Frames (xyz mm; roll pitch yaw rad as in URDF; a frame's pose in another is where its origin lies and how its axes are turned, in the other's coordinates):
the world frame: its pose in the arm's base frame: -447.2 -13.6 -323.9 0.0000 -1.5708 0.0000
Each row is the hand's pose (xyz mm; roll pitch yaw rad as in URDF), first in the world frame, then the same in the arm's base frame.
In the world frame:
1: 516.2 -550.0 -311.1 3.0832 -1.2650 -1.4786
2: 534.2 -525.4 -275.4 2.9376 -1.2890 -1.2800
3: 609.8 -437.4 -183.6 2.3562 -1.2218 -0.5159
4: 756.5 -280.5 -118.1 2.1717 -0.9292 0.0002
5: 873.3 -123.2 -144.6 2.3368 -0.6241 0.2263
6: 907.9 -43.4 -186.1 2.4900 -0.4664 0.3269
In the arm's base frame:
1: -136.1 -563.6 192.3 -1.5412 -0.0277 -2.8370
2: -171.8 -539.0 210.3 -1.4949 -0.0798 -2.8710
3: -263.6 -451.0 285.9 -1.3284 -0.3020 -2.9640
4: -329.1 -294.1 432.6 -0.9696 -0.6416 3.1414
5: -302.6 -136.8 549.4 -0.4295 -0.9121 2.8395
6: -261.1 -57.0 584.0 -0.0055 -1.0082 2.5738

